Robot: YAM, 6 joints.
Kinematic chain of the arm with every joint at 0, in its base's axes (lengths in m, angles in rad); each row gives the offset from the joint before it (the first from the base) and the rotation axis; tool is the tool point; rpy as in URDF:
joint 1: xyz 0 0 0.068 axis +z
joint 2: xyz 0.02 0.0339 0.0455 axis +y
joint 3: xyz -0.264 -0.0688 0 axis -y
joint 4: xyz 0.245 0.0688 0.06 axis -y
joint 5: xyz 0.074 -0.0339 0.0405 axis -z
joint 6: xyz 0.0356 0 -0.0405 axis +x
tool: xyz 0 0 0 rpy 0 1.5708 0
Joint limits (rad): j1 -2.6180..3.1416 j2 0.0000..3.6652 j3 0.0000..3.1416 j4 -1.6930..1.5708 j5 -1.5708..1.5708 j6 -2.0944..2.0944
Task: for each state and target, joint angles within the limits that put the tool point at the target. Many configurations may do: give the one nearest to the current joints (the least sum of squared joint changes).
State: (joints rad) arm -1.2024 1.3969 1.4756 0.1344 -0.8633 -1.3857
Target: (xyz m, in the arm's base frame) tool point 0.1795 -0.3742 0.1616
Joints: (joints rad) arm -1.1868 1.9761 1.1925 0.0709 -0.8289 -1.3857
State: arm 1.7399 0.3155 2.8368 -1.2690 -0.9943 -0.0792
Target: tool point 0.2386 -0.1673 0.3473
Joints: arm 2.6192 0.0089 1.9371 -1.6930 -0.8165 -0.0792
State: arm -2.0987 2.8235 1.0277 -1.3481 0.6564 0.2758
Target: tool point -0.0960 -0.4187 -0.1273
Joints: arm -1.7494 2.9819 1.9322 -0.7709 0.5997 0.2758
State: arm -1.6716 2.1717 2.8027 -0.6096 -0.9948 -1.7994
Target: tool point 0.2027 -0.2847 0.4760
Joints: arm -1.0408 1.8137 2.2754 -1.1280 -1.0547 -1.7994
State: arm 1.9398 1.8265 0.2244 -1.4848 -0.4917 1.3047
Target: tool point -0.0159 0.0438 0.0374
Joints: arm 1.7217 2.2408 0.2904 -0.8795 -0.2595 1.3047
